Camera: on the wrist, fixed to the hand. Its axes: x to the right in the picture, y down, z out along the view.
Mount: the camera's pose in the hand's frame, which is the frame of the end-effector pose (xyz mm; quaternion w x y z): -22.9 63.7 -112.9 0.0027 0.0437 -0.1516 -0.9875
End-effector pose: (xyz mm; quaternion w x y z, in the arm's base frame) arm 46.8 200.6 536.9 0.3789 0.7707 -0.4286 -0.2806
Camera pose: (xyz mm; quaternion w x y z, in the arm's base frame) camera 92.9 237.4 654.6 0.3747 -0.3993 -0.6902 0.4730
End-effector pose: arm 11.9 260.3 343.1 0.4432 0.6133 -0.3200 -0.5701
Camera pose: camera 126.7 275.4 405.6 0.6371 -0.2506 -0.5127 0.5182
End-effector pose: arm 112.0 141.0 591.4 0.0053 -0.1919 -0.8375 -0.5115
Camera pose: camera 132.9 62.5 695.0 0.6237 -0.7492 0.2149 -0.0591
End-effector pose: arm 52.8 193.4 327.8 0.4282 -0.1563 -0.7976 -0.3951
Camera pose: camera 166.8 149.9 377.2 0.5031 -0.7460 0.2387 0.3653
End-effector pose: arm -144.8 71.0 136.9 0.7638 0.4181 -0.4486 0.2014
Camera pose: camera -141.8 201.3 118.5 0.1147 0.5080 0.3047 -0.7975
